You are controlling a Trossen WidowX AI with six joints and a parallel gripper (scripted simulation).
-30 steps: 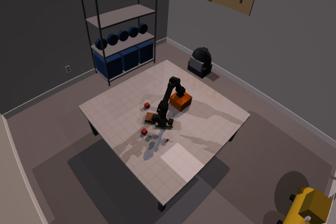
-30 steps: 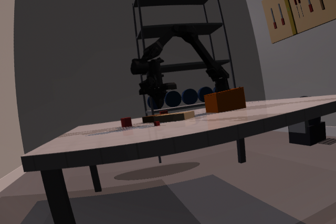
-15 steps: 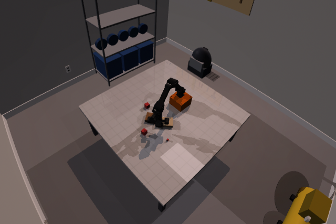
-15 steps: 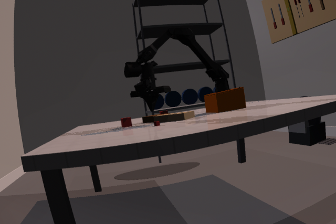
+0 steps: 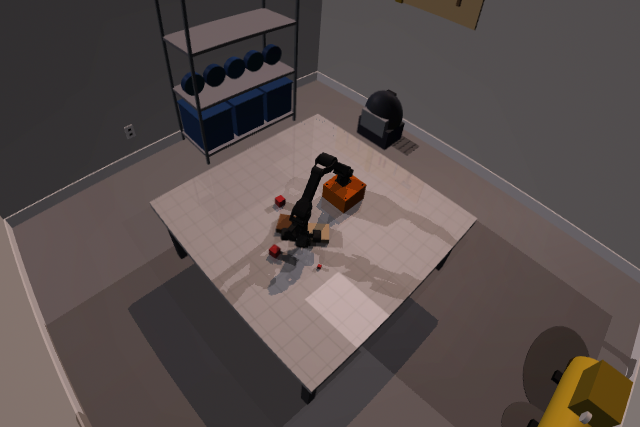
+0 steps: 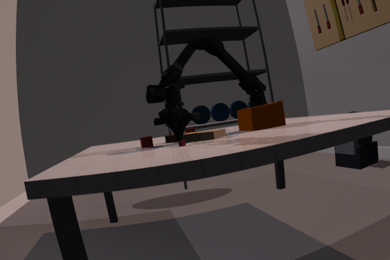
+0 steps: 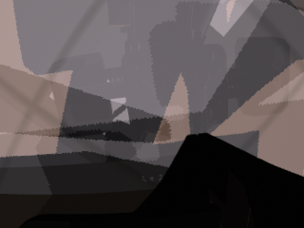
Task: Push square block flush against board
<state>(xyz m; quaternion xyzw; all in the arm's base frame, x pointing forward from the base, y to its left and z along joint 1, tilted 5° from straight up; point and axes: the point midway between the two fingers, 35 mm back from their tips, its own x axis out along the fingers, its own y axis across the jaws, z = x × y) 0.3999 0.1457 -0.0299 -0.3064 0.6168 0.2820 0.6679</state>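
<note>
The flat wooden board lies 9 cm behind my gripper tip, 2 cm to the right of it and 1 cm above it. From my gripper tip the other things lie so: square block (14 cm to the right, 2 cm behind, 1 cm above); then tiny red cube (15 cm to the left, 1 cm ahead).
</note>
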